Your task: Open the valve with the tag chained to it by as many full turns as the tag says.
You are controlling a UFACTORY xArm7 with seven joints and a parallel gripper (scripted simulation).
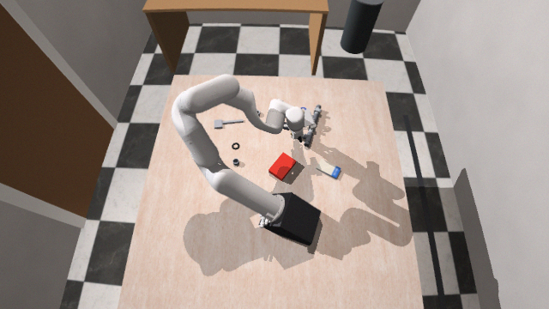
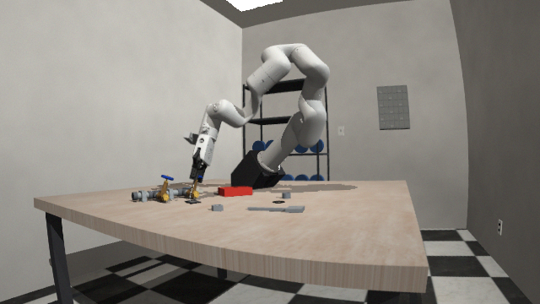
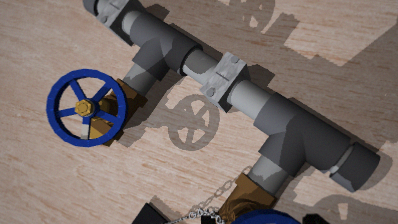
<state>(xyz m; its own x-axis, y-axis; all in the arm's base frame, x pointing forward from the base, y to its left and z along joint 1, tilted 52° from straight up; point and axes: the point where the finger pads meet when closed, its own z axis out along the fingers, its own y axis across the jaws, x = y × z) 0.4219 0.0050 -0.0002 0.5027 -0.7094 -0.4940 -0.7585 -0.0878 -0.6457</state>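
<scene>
My gripper is now 80 mm above the black tag, 70 mm short of it and 60 mm to the right of it. Round my hand: red block 170 mm behind, 70 mm below, 20 mm to the left; white box 200 mm to the right, 120 mm behind, 80 mm below; grey flat tool 390 mm to the left, 80 mm below.
</scene>
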